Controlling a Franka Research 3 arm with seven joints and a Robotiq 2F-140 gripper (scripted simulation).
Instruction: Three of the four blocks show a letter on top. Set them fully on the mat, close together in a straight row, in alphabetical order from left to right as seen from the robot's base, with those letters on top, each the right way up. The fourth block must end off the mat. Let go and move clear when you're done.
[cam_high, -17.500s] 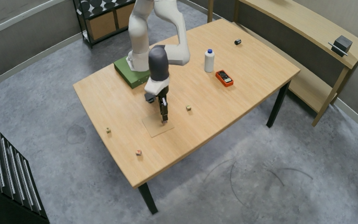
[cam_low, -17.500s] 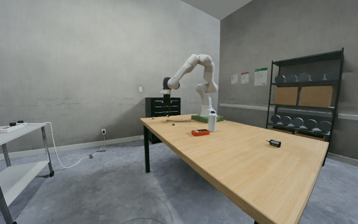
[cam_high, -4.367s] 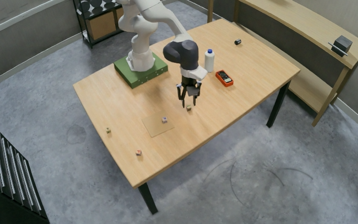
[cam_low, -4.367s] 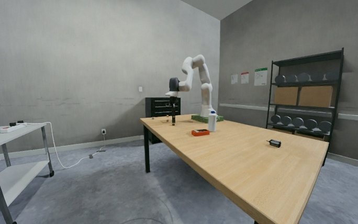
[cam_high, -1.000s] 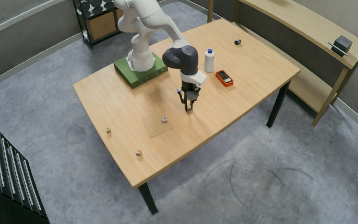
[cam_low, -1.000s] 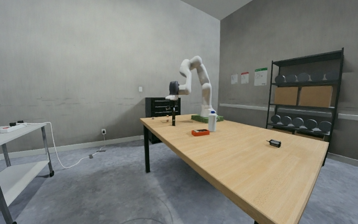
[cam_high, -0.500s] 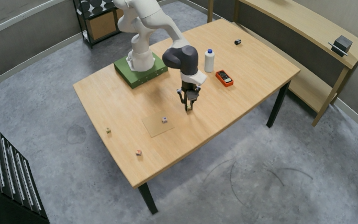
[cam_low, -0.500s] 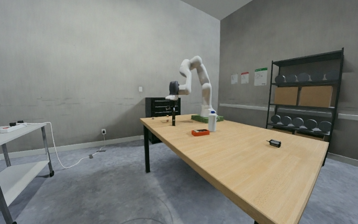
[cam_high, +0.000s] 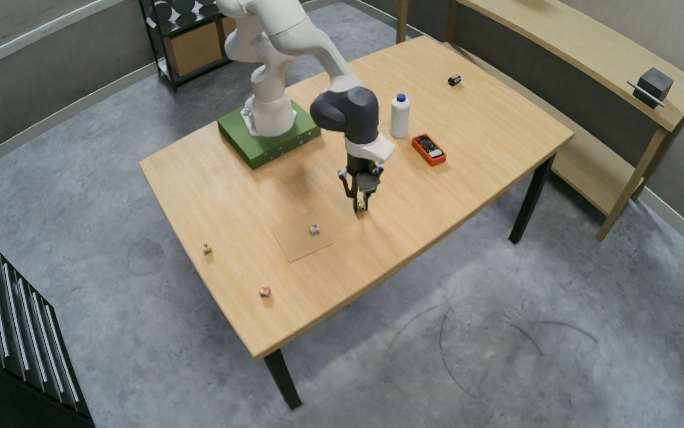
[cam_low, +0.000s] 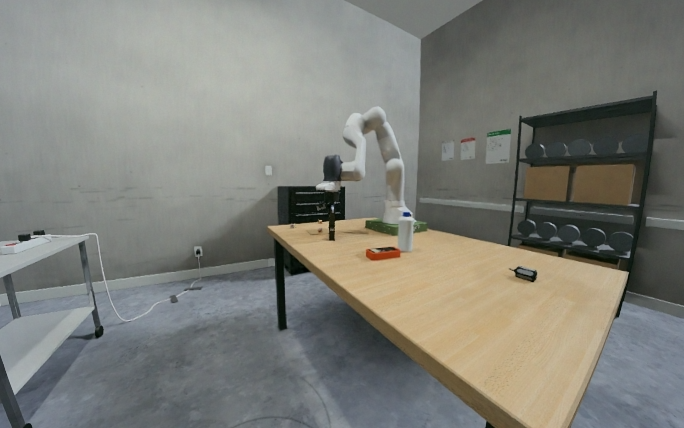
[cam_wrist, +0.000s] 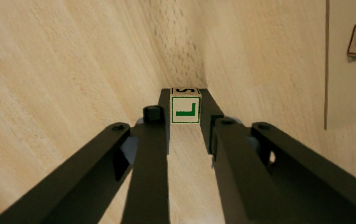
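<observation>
My hand is 20 cm to the left of the tan mat, 3 cm above it and 2 cm past it. Also, from my hand: white bottle: 32 cm to the left, 19 cm behind, 5 cm above; block: 2 cm below; orange meter: 34 cm to the left, 6 cm behind, 2 cm below.
</observation>
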